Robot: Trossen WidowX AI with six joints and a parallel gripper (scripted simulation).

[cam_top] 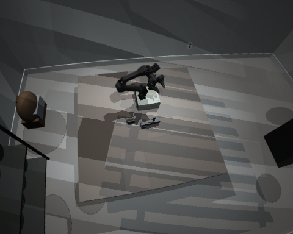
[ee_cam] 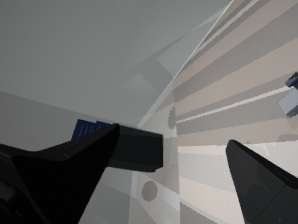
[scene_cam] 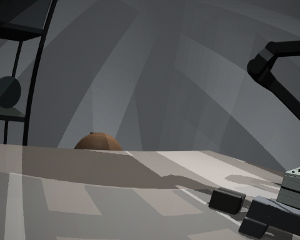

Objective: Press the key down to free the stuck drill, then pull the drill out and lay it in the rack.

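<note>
The blue key is 260 mm below my gripper tip, 120 mm ahead of it and 80 mm to the right of it. The rest, counted from my gripper tip: long dark fixture 310 mm below, 120 mm to the right, 110 mm ahead; then dark block 330 mm below, 280 mm to the right, 40 mm ahead; then drill 300 mm below, 130 mm to the right, 110 mm ahead.
</note>
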